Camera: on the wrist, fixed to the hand. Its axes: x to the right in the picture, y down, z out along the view.
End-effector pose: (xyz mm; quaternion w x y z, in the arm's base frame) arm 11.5 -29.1 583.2 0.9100 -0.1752 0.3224 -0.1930
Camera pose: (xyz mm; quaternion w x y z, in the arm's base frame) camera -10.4 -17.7 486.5 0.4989 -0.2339 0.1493 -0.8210
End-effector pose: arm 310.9 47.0 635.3 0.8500 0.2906 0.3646 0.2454
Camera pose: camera 255.9 125.2 606.5 0.7091 0.0245 0.5490 -0.4418
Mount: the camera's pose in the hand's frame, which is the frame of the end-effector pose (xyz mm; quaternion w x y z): 29.2 47.5 -82.8 0.7016 0.1105 0.0737 -0.7001
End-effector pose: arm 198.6 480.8 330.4 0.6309 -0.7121 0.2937 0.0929
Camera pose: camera 177.1 391.6 291.1 0.5647 -0.6423 -0.2357 -0.4614
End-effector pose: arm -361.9 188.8 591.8 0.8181 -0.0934 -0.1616 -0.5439
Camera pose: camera -294.3 155.1 526.5 0.2154 0.1781 -0.1786 -0.9434
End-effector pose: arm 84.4 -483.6 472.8 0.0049 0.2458 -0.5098 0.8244
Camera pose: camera 13.3 -443.7 415.2 0.5910 0.4691 -0.0941 0.6494
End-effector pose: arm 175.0 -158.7 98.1 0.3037 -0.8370 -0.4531 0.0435
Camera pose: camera 255.7 -193.8 145.2 0.3694 -0.2397 -0.8767 -0.1937
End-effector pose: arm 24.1 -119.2 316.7 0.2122 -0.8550 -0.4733 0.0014
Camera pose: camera 95.5 -147.4 380.5 0.2792 -0.2452 -0.9148 -0.1583
